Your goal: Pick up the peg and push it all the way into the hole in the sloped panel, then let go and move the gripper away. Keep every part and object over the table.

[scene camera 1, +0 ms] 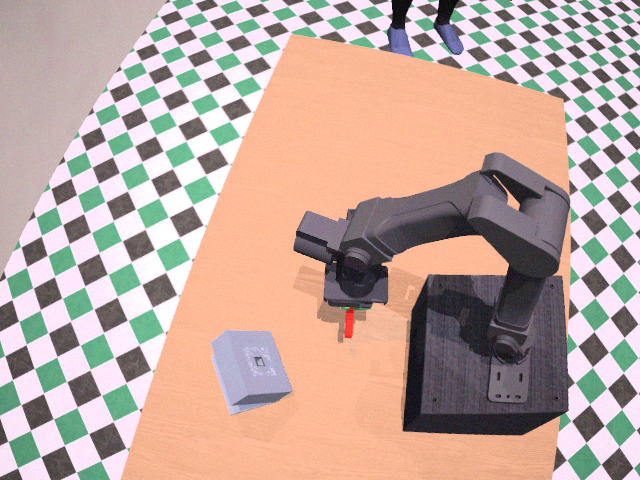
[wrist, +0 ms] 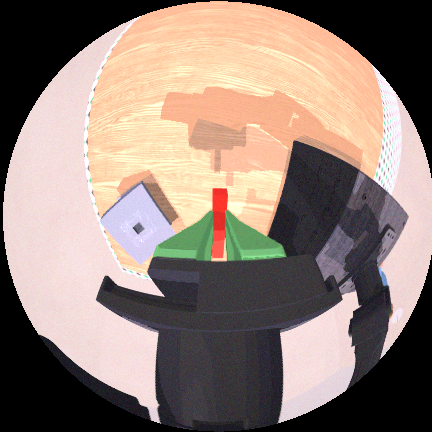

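Where they show: gripper, between the fingertips: [scene camera 1: 350,306] [wrist: 218,215]; arm's base, origin of its link: [scene camera 1: 511,349] [wrist: 362,266].
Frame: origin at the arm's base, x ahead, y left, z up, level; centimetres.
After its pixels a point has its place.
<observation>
The red peg [scene camera 1: 349,324] @(x 28.7, y -1.5, z -3.8 cm) [wrist: 219,201] @(x 29.2, y -6.8, z -3.8 cm) is a thin square bar. My gripper [scene camera 1: 350,308] @(x 29.1, y -5.1, z -4.2 cm) [wrist: 218,215] @(x 29.1, y -5.1, z -4.2 cm) is shut on the peg, with the green fingers pressed against both of its sides. The peg sticks out on both sides of the fingers and is held above the table, apart from its shadow. The grey-blue sloped panel block [scene camera 1: 237,348] @(x 47.5, y 5.0, z -9.2 cm) [wrist: 118,220] @(x 46.7, y 3.3, z -10.5 cm) stands to the lower left of the gripper in the scene view. Its small square hole [scene camera 1: 259,361] @(x 43.6, y 5.4, z -13.2 cm) [wrist: 138,228] @(x 44.2, y 7.1, z -13.1 cm) shows in the sloped face, apart from the peg. The arm hides part of the fingers in the scene view.
The dark box [scene camera 1: 483,418] @(x 2.5, y 11.9, z -4.6 cm) [wrist: 310,185] @(x 15.7, y -7.6, z -11.0 cm) under the arm's base stands to the right of the gripper in both views. The wooden table [scene camera 1: 320,129] @(x 43.4, y -57.3, z -20.1 cm) [wrist: 225,55] @(x 31.3, y -28.9, z -20.1 cm) has its left edge close beside the panel block. A person's feet show beyond the far edge.
</observation>
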